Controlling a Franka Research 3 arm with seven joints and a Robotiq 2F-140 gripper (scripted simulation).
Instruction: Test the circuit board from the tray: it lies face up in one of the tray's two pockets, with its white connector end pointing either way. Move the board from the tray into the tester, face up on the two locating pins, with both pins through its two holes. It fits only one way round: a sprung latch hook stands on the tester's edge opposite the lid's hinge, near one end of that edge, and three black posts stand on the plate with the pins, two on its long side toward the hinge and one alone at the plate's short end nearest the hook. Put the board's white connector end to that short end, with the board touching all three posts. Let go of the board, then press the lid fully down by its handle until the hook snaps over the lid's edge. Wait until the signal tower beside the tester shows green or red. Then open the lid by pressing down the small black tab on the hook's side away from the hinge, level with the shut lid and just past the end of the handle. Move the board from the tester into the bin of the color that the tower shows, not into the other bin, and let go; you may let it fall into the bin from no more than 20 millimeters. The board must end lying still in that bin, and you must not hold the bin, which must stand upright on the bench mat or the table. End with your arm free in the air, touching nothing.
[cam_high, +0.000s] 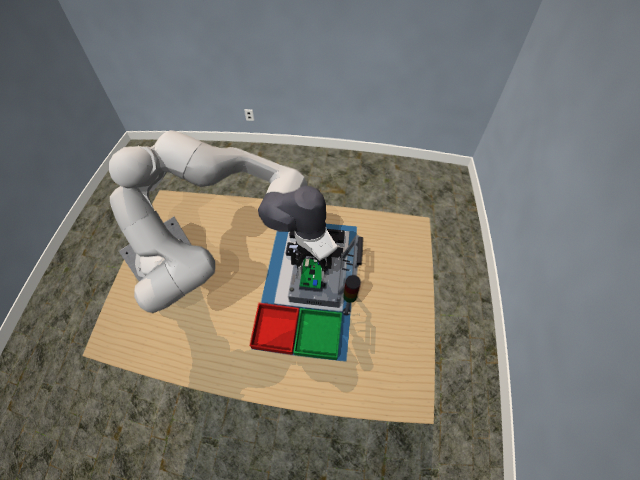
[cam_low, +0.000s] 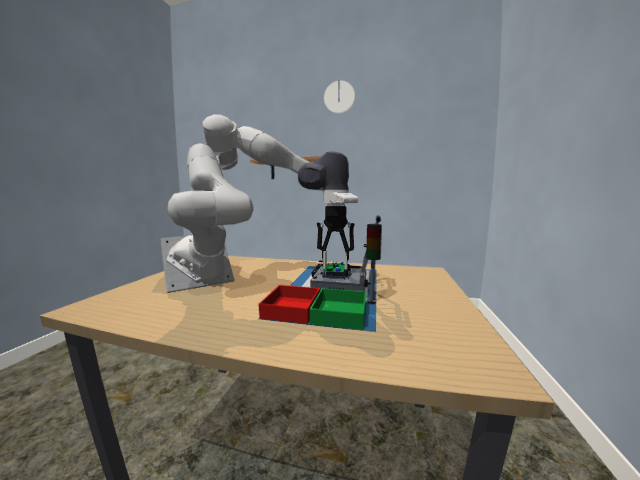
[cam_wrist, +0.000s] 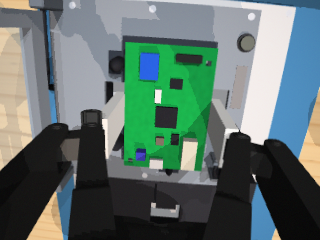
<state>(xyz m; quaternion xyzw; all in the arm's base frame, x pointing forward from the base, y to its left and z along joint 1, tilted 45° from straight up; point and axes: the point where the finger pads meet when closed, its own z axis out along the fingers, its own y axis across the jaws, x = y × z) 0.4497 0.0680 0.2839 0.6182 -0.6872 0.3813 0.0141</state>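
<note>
The green circuit board lies 2 cm below my hand. From my hand the other things lie so: tester plate (1 cm ahead, 4 cm below); then clear lid (12 cm ahead, 3 cm to the right, 8 cm above); then green bin (1 cm behind, 21 cm to the right, 9 cm below).
</note>
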